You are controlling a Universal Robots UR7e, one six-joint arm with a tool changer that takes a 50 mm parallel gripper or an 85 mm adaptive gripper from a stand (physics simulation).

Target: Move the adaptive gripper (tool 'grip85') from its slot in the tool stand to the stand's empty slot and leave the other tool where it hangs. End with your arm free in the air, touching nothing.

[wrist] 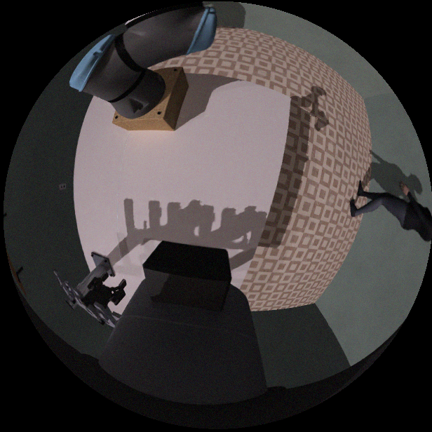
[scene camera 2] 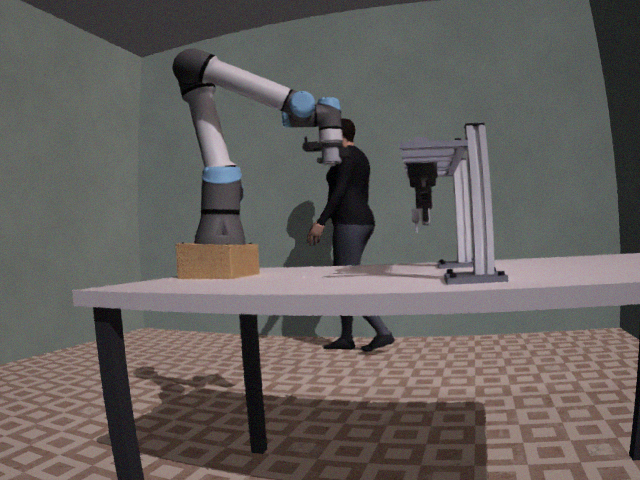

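Pixels of known places: hand, its tool point: (scene camera 2: 332, 162); arm's base, origin of its link: (scene camera 2: 219, 243).
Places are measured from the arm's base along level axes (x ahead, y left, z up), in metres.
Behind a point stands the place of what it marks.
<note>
The arm's wrist end (scene camera 2: 330, 152) carries no gripper. It is in the air left of the tool stand (scene camera 2: 480, 206) @(z 0.050, x 0.772, y -0.129 m) (wrist: 103, 264), well apart from it. In the wrist view a black block (wrist: 187, 285) on the arm's own tool end fills the lower middle. Dark hanging tools (scene camera 2: 422, 178) @(z 0.135, x 0.604, y 0.034 m) (wrist: 101, 295) are under the stand's top rails, with narrow fingers pointing down. They overlap in scene camera 2 and are small in the wrist view, so which one is the adaptive gripper, and which slot is empty, cannot be told.
The arm's base stands on a wooden block (scene camera 2: 217, 260) @(z -0.046, x 0.054, y -0.077 m) (wrist: 181, 102) at the left of the white table (scene camera 2: 310, 302) @(z -0.111, x 0.507, y -0.361 m) (wrist: 225, 150). A person in dark clothes (scene camera 2: 351, 191) (wrist: 385, 200) is behind the table, on the floor. The stand has two upright posts with foot plates.
</note>
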